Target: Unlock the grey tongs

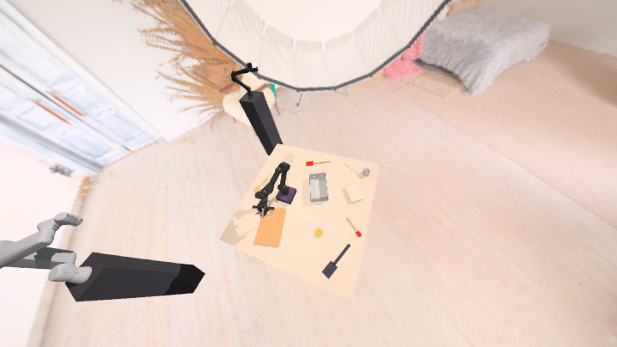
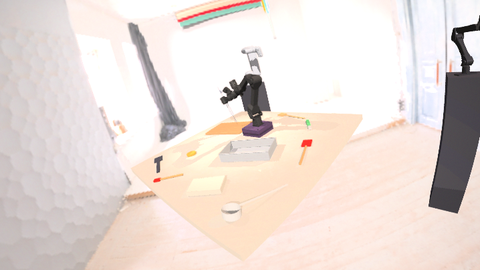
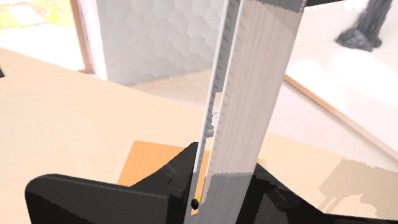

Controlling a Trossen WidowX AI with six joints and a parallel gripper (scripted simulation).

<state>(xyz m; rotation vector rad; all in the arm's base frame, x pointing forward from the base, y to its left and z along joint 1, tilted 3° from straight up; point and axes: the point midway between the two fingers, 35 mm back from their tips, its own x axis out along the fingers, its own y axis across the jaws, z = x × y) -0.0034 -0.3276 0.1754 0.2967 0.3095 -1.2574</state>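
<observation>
The wooden board lies 230 mm below my gripper tip. From my gripper tip the other things lie so: black spatula: 670 mm ahead, 50 mm to the right, 230 mm below; grey roasting tin: 280 mm ahead, 540 mm to the left, 210 mm below; yellow disc: 450 mm ahead, 110 mm to the left, 230 mm below.
</observation>
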